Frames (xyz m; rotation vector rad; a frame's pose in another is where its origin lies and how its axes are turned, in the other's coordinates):
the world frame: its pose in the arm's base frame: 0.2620 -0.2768 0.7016 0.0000 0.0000 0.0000
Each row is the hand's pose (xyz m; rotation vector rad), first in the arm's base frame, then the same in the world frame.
Working: the arm's base frame: its pose in the world frame: -0.2620 0.2768 -0.7016 0.0000 0.0000 0.0000

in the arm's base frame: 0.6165 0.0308 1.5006 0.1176 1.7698 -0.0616
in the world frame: 0.3545 0.3076 0.7990 0.1176 1.7698 -0.0616
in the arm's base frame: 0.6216 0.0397 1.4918 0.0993 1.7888 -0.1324
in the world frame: 0.3596 0.3165 0.7902 0.0993 1.7888 -0.1324
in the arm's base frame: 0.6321 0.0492 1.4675 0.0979 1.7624 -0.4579
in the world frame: 0.3701 0.3260 0.7659 0.0979 1.7624 -0.4579
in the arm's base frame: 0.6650 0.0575 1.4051 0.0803 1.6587 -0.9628
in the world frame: 0.4030 0.3343 0.7035 0.0803 1.6587 -0.9628
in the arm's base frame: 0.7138 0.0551 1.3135 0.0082 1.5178 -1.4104
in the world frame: 0.4518 0.3319 0.6119 0.0082 1.5178 -1.4104
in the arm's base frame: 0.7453 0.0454 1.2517 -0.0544 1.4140 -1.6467
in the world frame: 0.4833 0.3222 0.5501 -0.0544 1.4140 -1.6467
